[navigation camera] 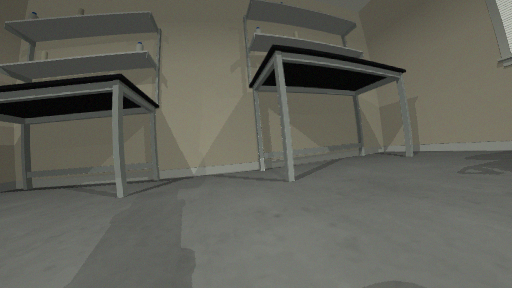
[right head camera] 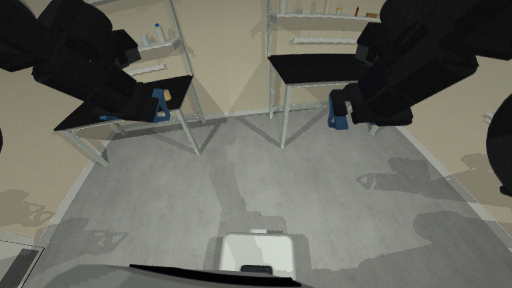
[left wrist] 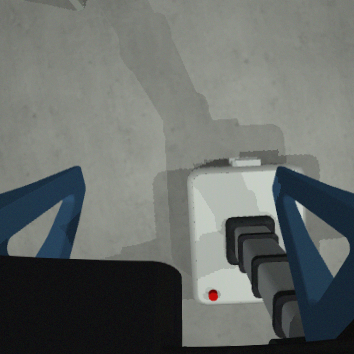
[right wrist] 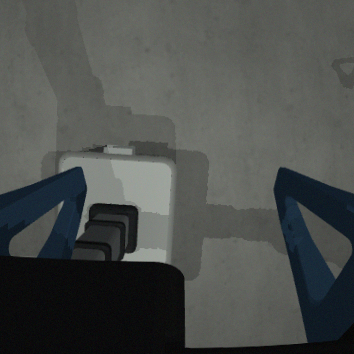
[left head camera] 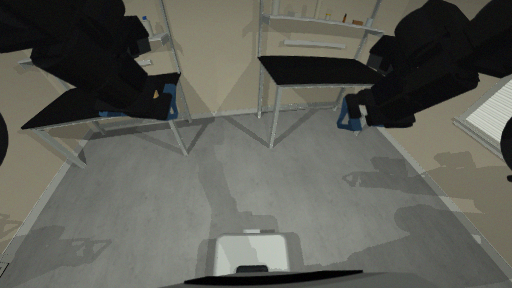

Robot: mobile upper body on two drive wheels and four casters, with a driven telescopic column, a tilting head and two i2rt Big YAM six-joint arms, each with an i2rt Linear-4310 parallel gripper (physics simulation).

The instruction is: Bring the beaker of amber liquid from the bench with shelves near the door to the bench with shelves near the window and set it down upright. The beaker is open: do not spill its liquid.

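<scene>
A small amber patch, apparently the beaker's liquid (left head camera: 156,94) (right head camera: 167,95), shows over the black top of the left bench (left head camera: 60,107) (right head camera: 80,116) (navigation camera: 117,79), partly hidden by my left gripper; the glass is too small to make out. The right bench (left head camera: 315,70) (right head camera: 320,70) (navigation camera: 285,100) stands toward the window (left head camera: 492,110) (navigation camera: 502,25). My left gripper (left head camera: 137,116) (right head camera: 134,119) (left wrist: 178,176) is open and empty, in the air in front of the left bench. My right gripper (left head camera: 359,128) (right head camera: 352,124) (right wrist: 179,177) is open and empty, in front of the right bench.
Shelves with bottles rise behind both benches, including a blue-capped bottle (right head camera: 159,33) at the left and an orange-brown item (left head camera: 357,22) at the right. Bench legs (left head camera: 275,117) (navigation camera: 119,145) reach the floor. The robot's white base (left head camera: 252,247) (left wrist: 215,192) (right wrist: 145,180) is below the grippers.
</scene>
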